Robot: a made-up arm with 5 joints.
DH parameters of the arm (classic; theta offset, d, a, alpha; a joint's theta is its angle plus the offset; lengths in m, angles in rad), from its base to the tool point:
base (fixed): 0 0.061 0 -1.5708
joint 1: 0 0.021 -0.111 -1.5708
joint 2: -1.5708 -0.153 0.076 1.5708
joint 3: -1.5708 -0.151 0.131 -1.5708
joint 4: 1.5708 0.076 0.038 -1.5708
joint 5: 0.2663 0 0.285 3.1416
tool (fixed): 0.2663 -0.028 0 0
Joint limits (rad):
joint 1: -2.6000..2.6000
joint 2: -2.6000..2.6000
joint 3: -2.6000..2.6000
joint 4: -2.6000..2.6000
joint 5: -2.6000..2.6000
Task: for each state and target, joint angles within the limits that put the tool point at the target. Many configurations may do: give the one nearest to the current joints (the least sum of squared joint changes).
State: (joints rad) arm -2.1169 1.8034 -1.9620 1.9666 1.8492
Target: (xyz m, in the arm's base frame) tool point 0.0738 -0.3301 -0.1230
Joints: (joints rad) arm -2.1075 1.2732 -1.8467 2.5064 2.4295
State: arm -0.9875 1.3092 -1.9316 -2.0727 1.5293
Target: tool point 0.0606 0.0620 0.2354
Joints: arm -1.0471 0.5826 -2.5713 -1.9681 1.8736
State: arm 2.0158 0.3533 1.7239 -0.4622 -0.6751
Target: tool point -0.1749 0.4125 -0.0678
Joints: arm 1.9769 -0.2723 1.6035 -0.4938 -0.9473
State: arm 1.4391 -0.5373 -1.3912 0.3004 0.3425
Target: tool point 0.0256 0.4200 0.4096
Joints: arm 1.0208 -1.5855 -1.3115 0.6013 -0.2545
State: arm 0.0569 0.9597 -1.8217 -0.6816 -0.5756
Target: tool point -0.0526 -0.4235 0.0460
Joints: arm 0.0576 0.8411 -2.1760 -0.9078 -0.1609
